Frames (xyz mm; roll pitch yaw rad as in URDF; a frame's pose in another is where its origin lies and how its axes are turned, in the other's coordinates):
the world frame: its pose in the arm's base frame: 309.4 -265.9 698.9 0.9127 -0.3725 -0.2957
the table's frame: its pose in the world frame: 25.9 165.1 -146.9 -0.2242 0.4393 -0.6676
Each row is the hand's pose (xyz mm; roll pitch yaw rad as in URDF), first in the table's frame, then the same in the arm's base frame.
Working: the table's frame: its pose in the arm's base frame: 381.6 -60.8 746.3 0.8429 0.4077 -0.3025

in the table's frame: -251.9 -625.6 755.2 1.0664 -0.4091 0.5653
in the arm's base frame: -117.7 -931.7 878.7 2.0318 -0.2761 -0.2713
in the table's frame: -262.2 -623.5 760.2 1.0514 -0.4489 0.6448
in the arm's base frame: -125.6 -931.7 887.2 2.0476 -0.3583 -0.2637
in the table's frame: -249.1 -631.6 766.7 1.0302 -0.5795 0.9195
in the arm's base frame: -117.8 -944.8 880.5 2.1609 -0.6303 -0.2605
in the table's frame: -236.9 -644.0 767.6 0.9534 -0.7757 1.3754
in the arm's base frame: -113.1 -955.6 867.7 2.4875 -1.0211 -0.4115
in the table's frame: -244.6 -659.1 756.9 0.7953 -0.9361 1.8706
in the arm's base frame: -127.4 -953.3 853.8 -2.9434 -1.2517 -1.0990
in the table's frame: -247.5 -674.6 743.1 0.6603 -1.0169 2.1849
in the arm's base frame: -137.8 -950.1 835.9 -2.2812 -1.2062 -1.6660
